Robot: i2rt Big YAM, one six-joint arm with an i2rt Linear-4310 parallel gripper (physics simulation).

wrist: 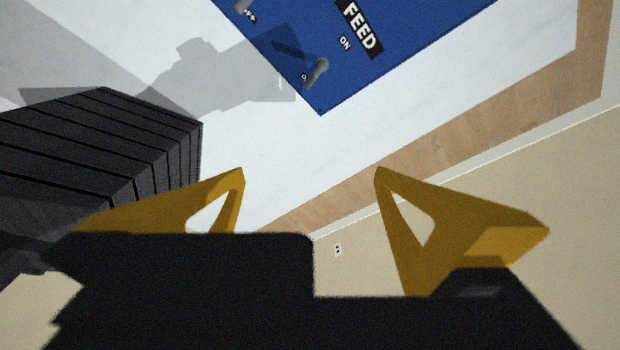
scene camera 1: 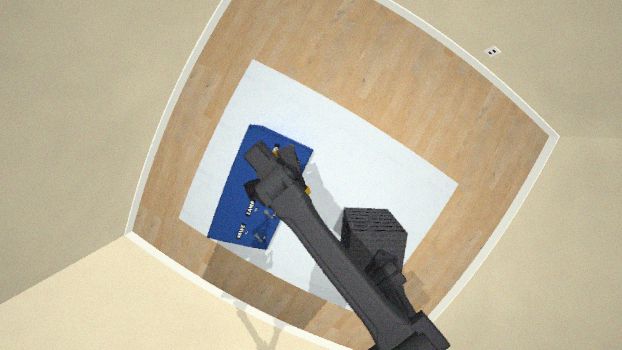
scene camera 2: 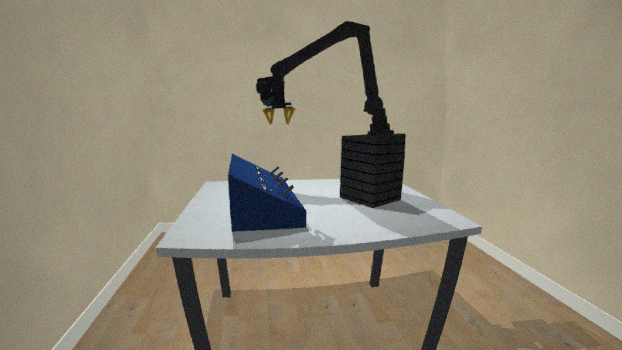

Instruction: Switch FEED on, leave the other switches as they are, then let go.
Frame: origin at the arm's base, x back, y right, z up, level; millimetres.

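Seen in the pictures: gripper, fingertip midpoint: [wrist: 309,174] [scene camera 2: 279,124]; arm's base at its link origin: [scene camera 1: 379,266] [scene camera 2: 380,134].
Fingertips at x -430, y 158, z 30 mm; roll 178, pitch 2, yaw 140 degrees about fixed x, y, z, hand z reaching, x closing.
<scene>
Offsets run from my fingertips to a thing's middle. "*": to the spot under its first point. Level surfaces: height alone.
A blue sloped switch panel @(dx -95, dy -206, dz -259 mm) [scene camera 1: 231,200] [scene camera 2: 265,210] [wrist: 425,20] stands on the table. In the wrist view the FEED label @(dx -101, dy -26, dz -196 mm) [wrist: 360,29] shows, with an ON mark beside it. The grey FEED lever @(dx -19, dy -19, dz -211 mm) [wrist: 316,73] is near the panel's corner, on the side away from ON, partly covering a small mark. Another lever @(* dx +0, dy -135, dz -197 mm) [wrist: 242,6] shows beside an OFF mark. In scene view 1 the LAMP label @(dx -82, dy -265, dz -196 mm) [scene camera 1: 250,208] and VALVE label @(dx -72, dy -385, dz -196 mm) [scene camera 1: 241,231] show; the arm hides FEED and DRIVE. My gripper [scene camera 1: 291,171] [scene camera 2: 279,123] [wrist: 309,174] is open and empty, high above the panel, touching no switch.
The black ribbed pedestal [scene camera 1: 375,225] [scene camera 2: 371,170] [wrist: 75,145] carries the arm and stands on the white table @(dz -324 mm) [scene camera 1: 400,185] [scene camera 2: 200,220] [wrist: 240,145], apart from the panel. Several levers stick out from the panel's slope towards the pedestal side. A wall socket [scene camera 1: 492,51] [wrist: 338,249] is far off.
</scene>
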